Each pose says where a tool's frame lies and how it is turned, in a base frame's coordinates. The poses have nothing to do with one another.
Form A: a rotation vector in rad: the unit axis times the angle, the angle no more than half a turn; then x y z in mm.
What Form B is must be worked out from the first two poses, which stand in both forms.
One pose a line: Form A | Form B
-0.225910 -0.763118 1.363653 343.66 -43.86 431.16 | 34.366 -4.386 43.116 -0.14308 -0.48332 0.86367 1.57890
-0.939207 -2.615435 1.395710 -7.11 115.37 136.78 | -0.711 11.537 13.678 -0.30202 -0.84104 0.44882 3.10976
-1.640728 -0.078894 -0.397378 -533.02 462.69 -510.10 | -53.302 46.269 -51.010 -0.97084 -0.04668 -0.23513 1.69001
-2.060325 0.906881 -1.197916 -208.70 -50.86 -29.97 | -20.870 -5.086 -2.997 -0.80798 0.35564 -0.46978 2.54998
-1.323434 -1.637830 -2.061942 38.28 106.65 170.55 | 3.828 10.665 17.055 -0.44906 -0.55574 -0.69964 2.94713
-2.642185 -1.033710 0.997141 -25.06 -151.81 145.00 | -2.506 -15.181 14.500 -0.87858 -0.34373 0.33157 3.00732
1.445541 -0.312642 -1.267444 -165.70 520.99 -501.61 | -16.570 52.099 -50.161 0.74216 -0.16051 -0.65072 1.94775
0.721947 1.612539 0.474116 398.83 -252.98 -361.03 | 39.883 -25.298 -36.103 0.39466 0.88151 0.25918 1.82928
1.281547 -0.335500 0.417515 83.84 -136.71 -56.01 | 8.384 -13.671 -5.601 0.92266 -0.24155 0.30059 1.38897
